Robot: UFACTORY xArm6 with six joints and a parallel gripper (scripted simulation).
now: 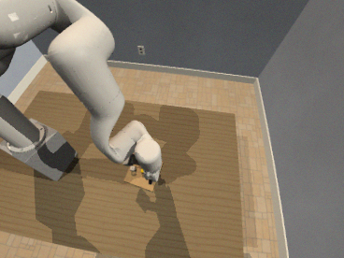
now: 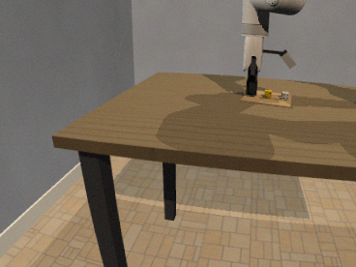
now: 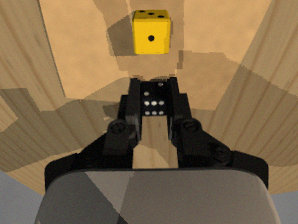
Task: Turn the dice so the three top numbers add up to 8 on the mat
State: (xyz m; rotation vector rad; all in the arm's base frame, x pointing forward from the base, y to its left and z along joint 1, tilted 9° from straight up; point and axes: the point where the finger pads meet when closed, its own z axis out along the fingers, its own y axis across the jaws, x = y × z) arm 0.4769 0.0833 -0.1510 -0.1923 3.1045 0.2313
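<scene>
The black die is 1 cm below my hand. The rest, counted from my hand: tan mat: 5 cm behind, 1 cm to the right, 3 cm below; then white die: 10 cm behind, 1 cm to the right, 2 cm below; then yellow die: 5 cm behind, 1 cm to the right, 2 cm below.
</scene>
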